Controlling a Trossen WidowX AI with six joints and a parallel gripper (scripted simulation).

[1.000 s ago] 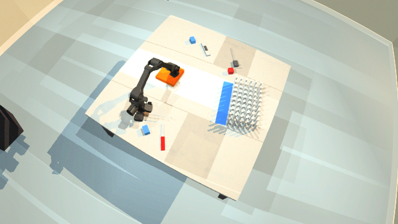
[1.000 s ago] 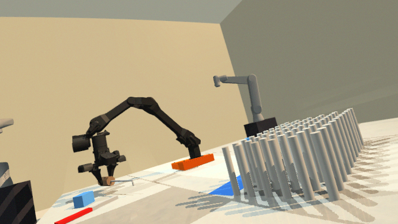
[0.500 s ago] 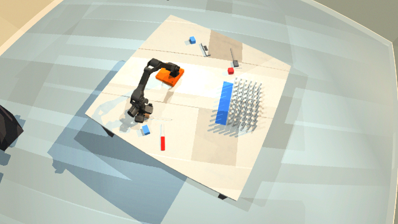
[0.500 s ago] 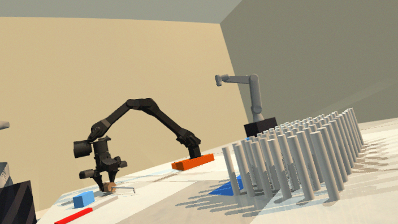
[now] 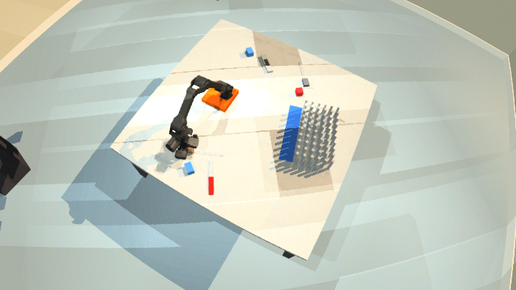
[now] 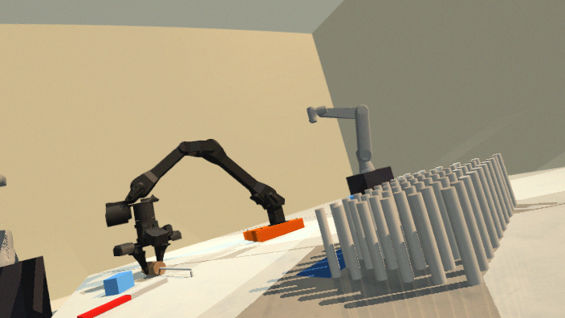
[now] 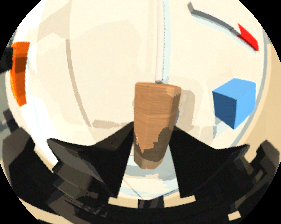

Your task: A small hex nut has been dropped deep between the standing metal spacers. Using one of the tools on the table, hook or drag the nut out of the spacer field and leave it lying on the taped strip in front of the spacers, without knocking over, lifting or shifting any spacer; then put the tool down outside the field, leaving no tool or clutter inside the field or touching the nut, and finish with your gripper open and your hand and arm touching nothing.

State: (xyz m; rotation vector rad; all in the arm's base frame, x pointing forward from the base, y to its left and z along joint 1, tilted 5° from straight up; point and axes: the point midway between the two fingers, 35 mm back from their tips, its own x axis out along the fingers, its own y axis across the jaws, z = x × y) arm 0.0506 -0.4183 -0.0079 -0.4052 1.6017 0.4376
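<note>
Now: gripper tip 9 cm short of the hook tool, 5 cm to the right of it and 1 cm below it. The rest, counted from my gripper tip: blue taped strip 40 cm ahead, 48 cm to the left, 1 cm below; red-handled tool 21 cm ahead, 3 cm to the right; red block 28 cm ahead, 74 cm to the left, 1 cm above.
</note>
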